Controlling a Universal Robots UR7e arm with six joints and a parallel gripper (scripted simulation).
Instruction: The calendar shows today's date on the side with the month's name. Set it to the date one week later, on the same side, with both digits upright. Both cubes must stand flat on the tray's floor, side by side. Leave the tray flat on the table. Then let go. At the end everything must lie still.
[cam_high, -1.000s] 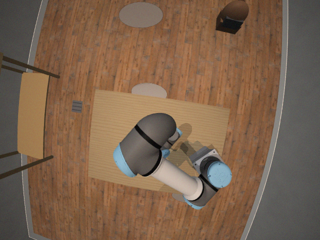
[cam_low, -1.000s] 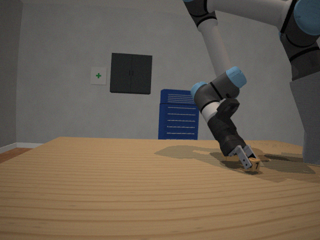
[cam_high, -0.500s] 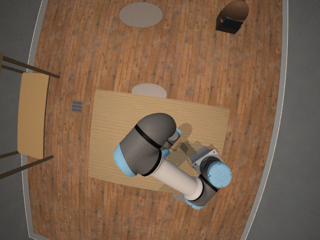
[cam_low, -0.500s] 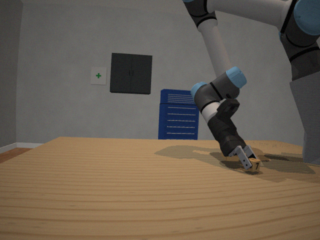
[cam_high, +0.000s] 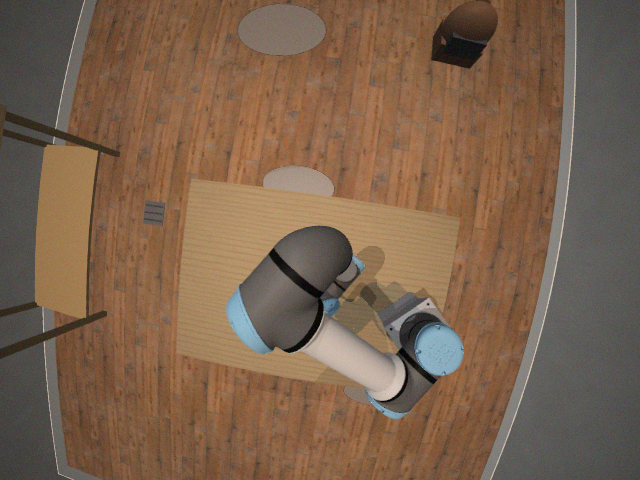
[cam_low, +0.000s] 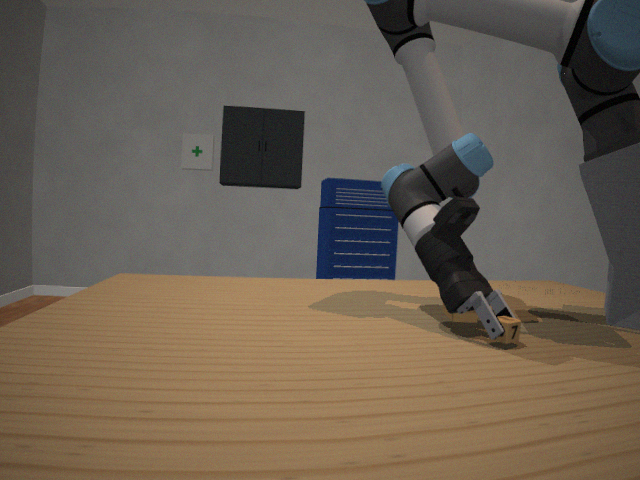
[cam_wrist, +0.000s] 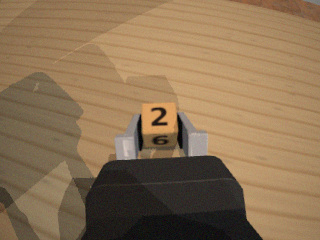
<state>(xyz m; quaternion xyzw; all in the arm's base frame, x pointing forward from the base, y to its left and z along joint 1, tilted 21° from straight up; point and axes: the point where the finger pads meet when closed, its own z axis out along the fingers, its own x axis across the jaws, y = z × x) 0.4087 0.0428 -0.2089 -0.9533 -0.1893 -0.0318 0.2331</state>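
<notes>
Now: the wooden calendar tray 2 cm behind my hand, 15 cm to the right of it and 2 cm below it. Round my hand: wooden date cube 1 cm to the left, 1 cm below.
</notes>
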